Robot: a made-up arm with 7 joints.
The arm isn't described. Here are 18 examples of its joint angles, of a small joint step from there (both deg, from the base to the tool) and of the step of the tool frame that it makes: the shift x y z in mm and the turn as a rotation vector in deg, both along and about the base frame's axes.
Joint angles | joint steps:
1: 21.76 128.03 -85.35 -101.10 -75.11 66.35 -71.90 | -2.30 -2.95 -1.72 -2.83 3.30 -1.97 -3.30
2: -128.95 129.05 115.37 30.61 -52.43 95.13 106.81 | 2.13 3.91 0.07 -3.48 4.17 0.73 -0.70
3: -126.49 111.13 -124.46 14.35 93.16 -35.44 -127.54 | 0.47 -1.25 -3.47 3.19 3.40 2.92 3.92
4: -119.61 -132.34 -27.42 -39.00 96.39 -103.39 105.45 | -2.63 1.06 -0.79 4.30 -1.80 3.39 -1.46
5: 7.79 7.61 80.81 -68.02 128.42 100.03 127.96 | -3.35 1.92 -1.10 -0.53 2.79 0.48 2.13
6: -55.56 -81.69 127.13 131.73 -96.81 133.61 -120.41 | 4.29 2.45 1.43 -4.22 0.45 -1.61 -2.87
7: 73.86 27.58 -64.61 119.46 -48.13 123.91 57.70 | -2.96 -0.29 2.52 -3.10 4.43 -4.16 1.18
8: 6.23 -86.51 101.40 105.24 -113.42 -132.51 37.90 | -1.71 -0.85 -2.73 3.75 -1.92 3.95 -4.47
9: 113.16 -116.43 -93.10 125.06 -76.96 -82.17 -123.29 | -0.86 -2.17 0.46 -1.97 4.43 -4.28 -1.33
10: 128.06 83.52 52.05 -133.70 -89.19 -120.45 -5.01 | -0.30 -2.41 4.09 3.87 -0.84 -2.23 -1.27
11: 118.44 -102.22 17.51 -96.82 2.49 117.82 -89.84 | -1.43 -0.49 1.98 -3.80 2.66 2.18 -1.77
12: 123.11 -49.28 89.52 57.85 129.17 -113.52 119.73 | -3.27 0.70 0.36 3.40 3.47 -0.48 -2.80
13: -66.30 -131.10 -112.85 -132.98 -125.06 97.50 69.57 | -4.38 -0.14 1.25 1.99 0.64 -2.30 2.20
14: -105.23 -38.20 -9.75 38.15 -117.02 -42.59 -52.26 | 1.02 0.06 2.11 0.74 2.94 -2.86 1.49
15: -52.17 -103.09 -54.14 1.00 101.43 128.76 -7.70 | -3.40 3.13 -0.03 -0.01 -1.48 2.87 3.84
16: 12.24 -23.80 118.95 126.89 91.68 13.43 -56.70 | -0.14 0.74 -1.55 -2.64 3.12 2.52 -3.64
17: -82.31 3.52 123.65 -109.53 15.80 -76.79 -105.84 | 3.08 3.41 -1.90 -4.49 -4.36 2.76 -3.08
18: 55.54 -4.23 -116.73 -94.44 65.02 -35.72 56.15 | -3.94 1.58 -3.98 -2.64 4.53 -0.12 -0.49
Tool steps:
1: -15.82 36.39 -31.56 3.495 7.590 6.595
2: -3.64 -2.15 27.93 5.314 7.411 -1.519
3: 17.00 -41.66 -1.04 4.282 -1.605 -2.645
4: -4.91 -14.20 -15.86 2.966 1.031 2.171
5: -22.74 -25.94 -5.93 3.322 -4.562 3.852
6: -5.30 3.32 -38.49 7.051 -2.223 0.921
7: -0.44 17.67 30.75 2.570 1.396 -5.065
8: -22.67 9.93 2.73 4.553 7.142 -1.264
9: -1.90 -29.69 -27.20 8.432 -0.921 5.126
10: 18.23 7.94 35.88 3.800 -2.106 -3.131
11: 38.63 -30.64 14.93 -1.164 5.739 1.220
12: 0.67 13.25 -3.73 3.967 3.789 2.868
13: -4.23 4.99 10.40 -0.787 1.179 4.510
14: -27.62 22.51 19.89 -3.746 -3.797 0.229
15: -9.02 -21.60 -37.71 -1.095 -6.056 2.026
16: 29.61 0.78 -37.14 2.350 -5.560 1.870
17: -32.90 -32.45 -61.20 3.870 -4.998 -1.211
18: -88.54 -14.64 52.83 5.488 -6.008 4.056
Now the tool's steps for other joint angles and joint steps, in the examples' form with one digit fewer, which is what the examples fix.
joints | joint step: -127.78 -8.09 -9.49 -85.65 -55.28 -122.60 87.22 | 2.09 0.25 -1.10 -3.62 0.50 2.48 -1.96
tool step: -9.9 -50.8 -4.8 -1.40 2.09 -3.06
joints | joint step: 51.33 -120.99 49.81 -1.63 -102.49 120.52 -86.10 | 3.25 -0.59 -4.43 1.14 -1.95 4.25 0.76
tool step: -67.3 -6.8 -10.4 4.04 -0.69 -8.30
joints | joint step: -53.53 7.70 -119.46 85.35 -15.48 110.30 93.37 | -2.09 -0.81 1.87 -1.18 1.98 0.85 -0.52
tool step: 35.0 6.0 30.0 -3.64 -2.47 3.26
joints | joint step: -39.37 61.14 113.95 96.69 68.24 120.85 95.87 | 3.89 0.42 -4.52 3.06 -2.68 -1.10 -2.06
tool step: -44.5 31.5 -33.7 0.09 4.33 1.97
